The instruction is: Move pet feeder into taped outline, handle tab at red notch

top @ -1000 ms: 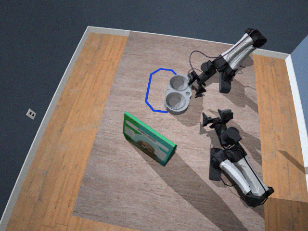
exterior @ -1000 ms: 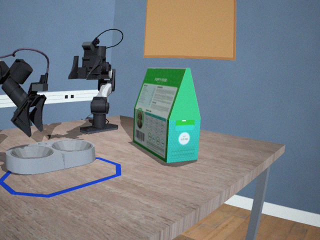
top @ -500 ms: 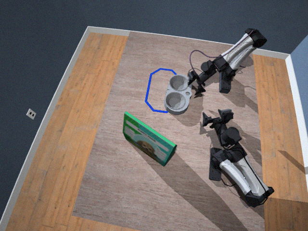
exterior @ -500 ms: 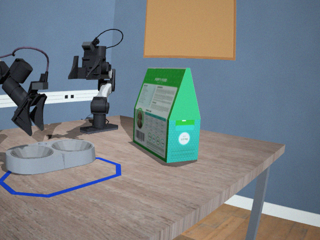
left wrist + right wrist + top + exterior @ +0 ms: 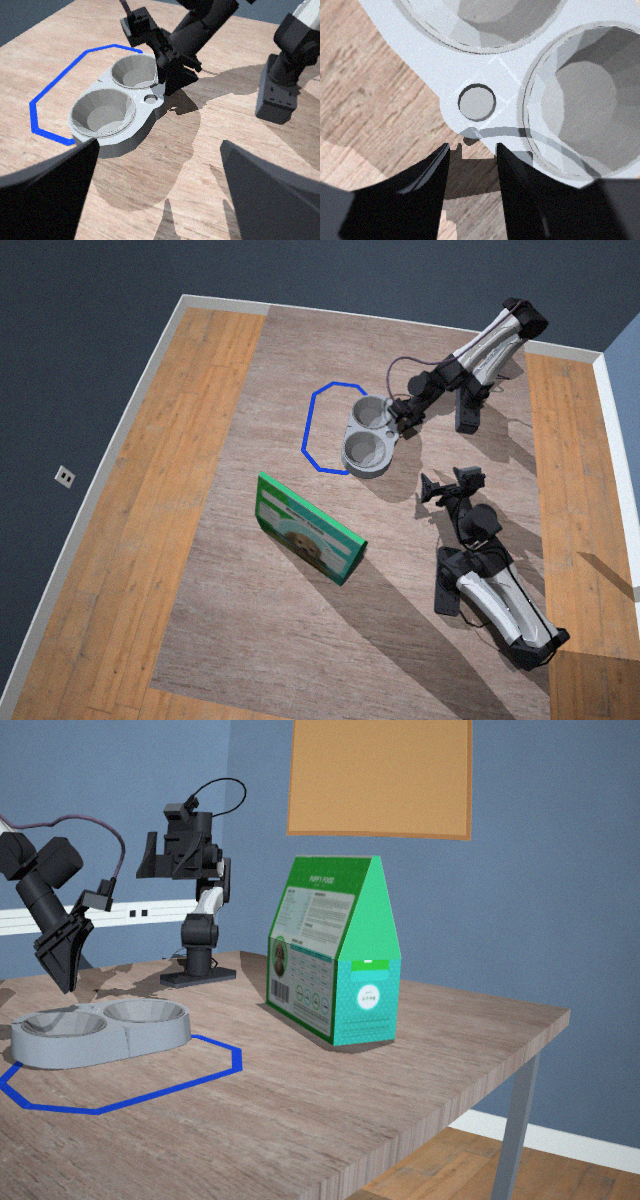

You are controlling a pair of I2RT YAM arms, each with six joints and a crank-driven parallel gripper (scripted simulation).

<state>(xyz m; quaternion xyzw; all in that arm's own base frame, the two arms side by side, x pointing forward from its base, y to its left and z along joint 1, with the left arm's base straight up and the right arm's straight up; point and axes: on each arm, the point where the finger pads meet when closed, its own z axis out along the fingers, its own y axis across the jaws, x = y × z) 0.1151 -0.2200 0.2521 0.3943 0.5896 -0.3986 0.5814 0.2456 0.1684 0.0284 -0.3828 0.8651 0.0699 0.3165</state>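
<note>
Right now my right hand is 80 mm short of the grey pet feeder, 20 mm to the right of it and 60 mm above it. Round my right hand: green puppy food bag: 190 mm ahead, 440 mm to the left, 70 mm above; then blue taped outline: 200 mm ahead, 80 mm below.
</note>
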